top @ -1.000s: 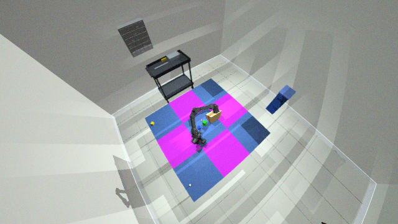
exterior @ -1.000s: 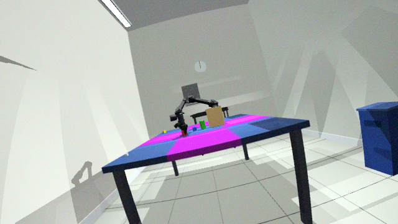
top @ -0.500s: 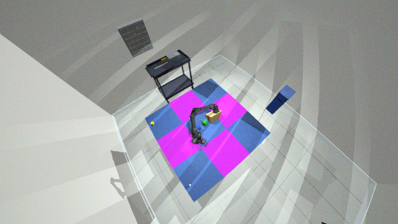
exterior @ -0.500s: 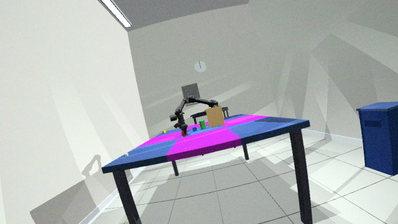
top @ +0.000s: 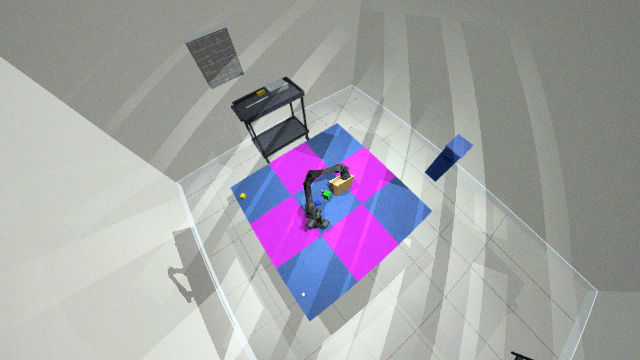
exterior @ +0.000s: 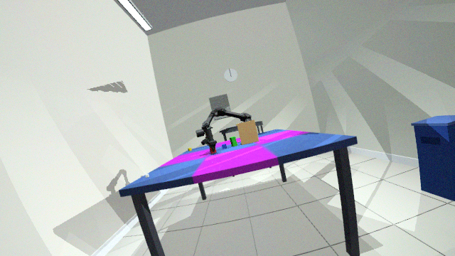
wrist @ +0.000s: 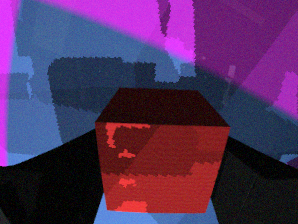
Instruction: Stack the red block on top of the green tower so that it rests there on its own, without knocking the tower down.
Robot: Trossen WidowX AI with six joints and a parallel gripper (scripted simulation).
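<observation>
Right now the blue block is 9 cm behind my gripper tip, 14 cm to the right of it and 1 cm above it. Also, from my gripper tip: red block 1 cm above; yellow block 43 cm ahead, 57 cm to the right; purple block 2 cm ahead, 13 cm to the right.
</observation>
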